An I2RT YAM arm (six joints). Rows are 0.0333 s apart.
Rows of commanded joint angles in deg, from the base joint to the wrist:
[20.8, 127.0, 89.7, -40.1, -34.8, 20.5]
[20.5, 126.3, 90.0, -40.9, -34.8, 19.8]
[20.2, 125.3, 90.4, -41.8, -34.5, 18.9]
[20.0, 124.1, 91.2, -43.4, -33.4, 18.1]
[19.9, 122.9, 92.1, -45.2, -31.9, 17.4]
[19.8, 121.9, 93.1, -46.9, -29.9, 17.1]
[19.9, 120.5, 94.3, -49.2, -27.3, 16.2]
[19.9, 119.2, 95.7, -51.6, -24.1, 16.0]
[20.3, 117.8, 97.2, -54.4, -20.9, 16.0]
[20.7, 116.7, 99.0, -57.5, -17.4, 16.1]
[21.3, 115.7, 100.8, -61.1, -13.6, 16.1]
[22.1, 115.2, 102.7, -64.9, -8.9, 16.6]
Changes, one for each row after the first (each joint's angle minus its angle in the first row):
[-0.3, -0.7, 0.3, -0.8, 0.0, -0.7]
[-0.6, -1.7, 0.7, -1.7, 0.3, -1.6]
[-0.8, -2.9, 1.5, -3.3, 1.4, -2.4]
[-0.9, -4.1, 2.4, -5.1, 2.9, -3.1]
[-1.0, -5.1, 3.4, -6.8, 4.9, -3.4]
[-0.9, -6.5, 4.6, -9.1, 7.5, -4.3]
[-0.9, -7.8, 6.0, -11.5, 10.7, -4.5]
[-0.5, -9.2, 7.5, -14.3, 13.9, -4.5]
[-0.1, -10.3, 9.3, -17.4, 17.4, -4.4]
[0.5, -11.3, 11.1, -21.0, 21.2, -4.4]
[1.3, -11.8, 13.0, -24.8, 25.9, -3.9]

